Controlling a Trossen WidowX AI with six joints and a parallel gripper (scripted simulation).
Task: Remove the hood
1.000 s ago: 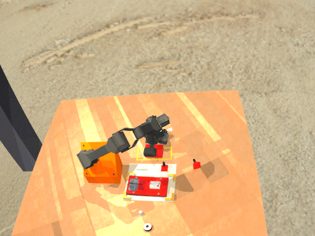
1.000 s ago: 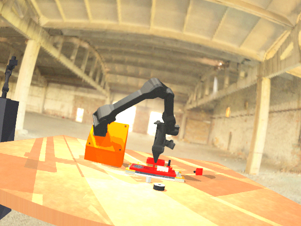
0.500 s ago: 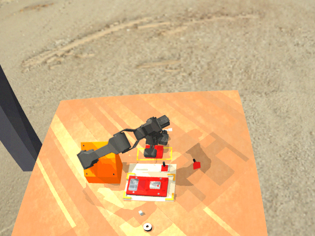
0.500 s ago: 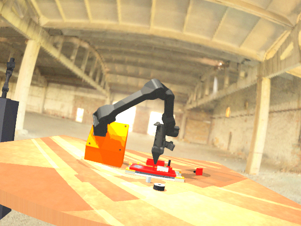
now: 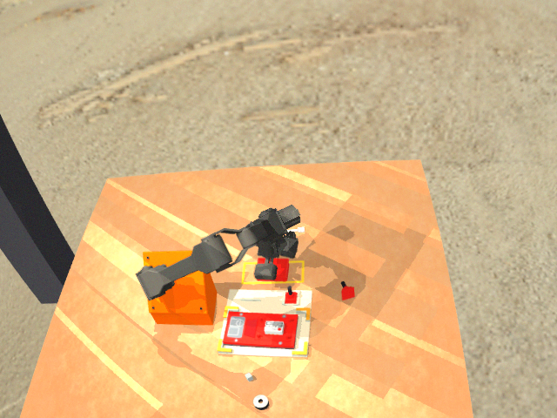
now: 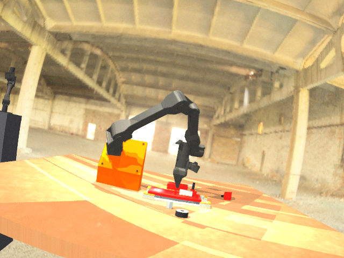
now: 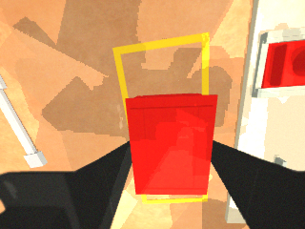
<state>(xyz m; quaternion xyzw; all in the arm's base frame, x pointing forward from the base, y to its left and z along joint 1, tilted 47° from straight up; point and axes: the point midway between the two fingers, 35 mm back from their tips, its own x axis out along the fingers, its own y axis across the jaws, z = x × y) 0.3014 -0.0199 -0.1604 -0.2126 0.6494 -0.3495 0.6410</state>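
The red hood panel is 10 mm above my gripper tip. From my gripper tip the other things lie so: white rod 50 mm ahead, 160 mm to the left, 10 mm below; then ring 50 mm behind, 450 mm to the right.
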